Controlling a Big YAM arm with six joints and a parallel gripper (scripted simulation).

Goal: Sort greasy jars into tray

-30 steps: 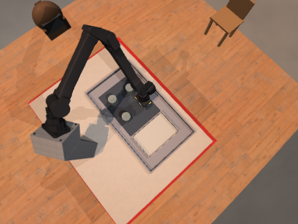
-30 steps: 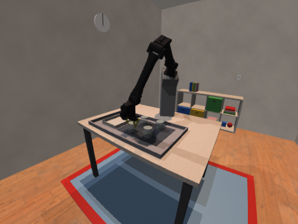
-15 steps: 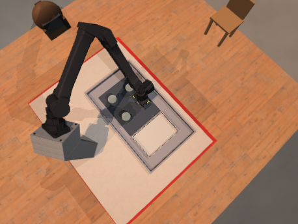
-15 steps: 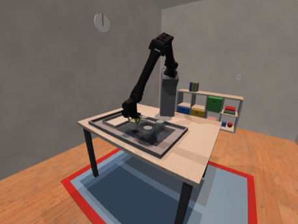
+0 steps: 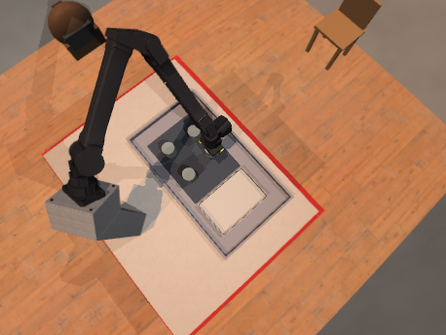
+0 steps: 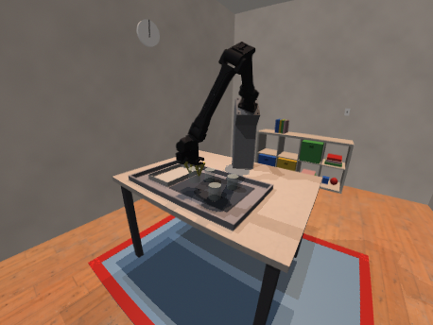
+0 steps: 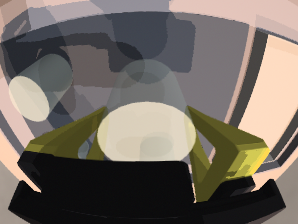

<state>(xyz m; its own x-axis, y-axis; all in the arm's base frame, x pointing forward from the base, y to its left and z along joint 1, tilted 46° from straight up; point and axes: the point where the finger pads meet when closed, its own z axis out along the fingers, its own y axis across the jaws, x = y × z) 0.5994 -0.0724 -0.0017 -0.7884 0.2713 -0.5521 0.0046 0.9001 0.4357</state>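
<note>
Right now my hand is 80 mm past the pale tray, 260 mm to the left of it and 100 mm above it. Also, from my hand: dark drying mat: 80 mm behind, 60 mm to the left, 110 mm below.
</note>
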